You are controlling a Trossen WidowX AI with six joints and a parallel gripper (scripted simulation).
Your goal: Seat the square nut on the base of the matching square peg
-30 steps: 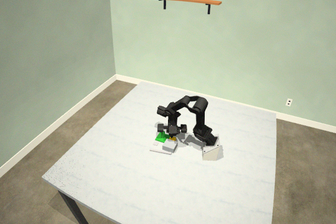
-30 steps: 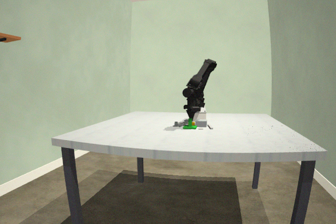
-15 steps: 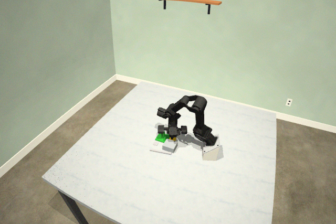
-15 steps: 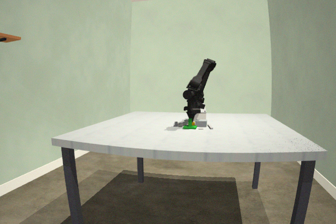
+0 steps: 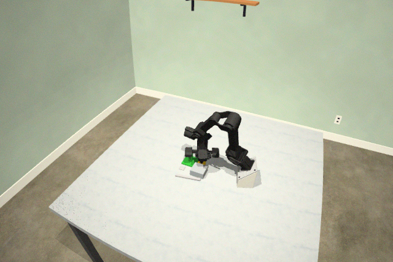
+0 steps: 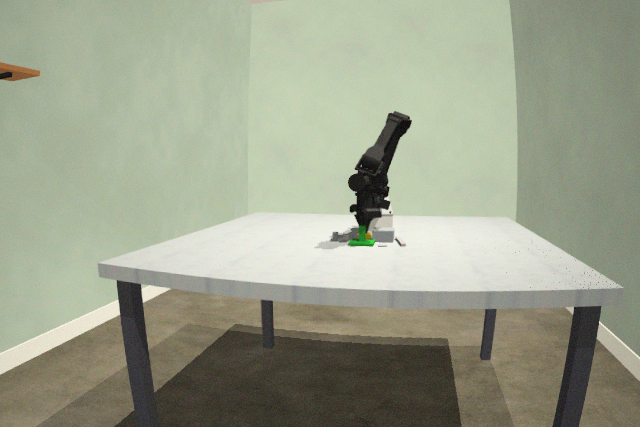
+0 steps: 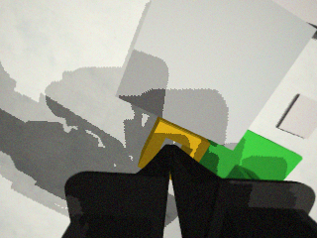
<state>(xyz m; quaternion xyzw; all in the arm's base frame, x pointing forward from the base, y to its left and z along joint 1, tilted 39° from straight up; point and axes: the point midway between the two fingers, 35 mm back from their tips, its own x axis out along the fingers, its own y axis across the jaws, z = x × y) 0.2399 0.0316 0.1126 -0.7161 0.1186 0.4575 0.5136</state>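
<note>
My gripper is now 6 cm to the right of the grey block, 3 cm past it and 3 cm above it. Also, from my hand: white strip (13 cm to the left, 4 cm below, 1 cm behind); small grey cube (10 cm to the right, 4 cm below, 3 cm ahead); small white tile (9 cm to the left, 7 cm ahead, 5 cm below).
</note>
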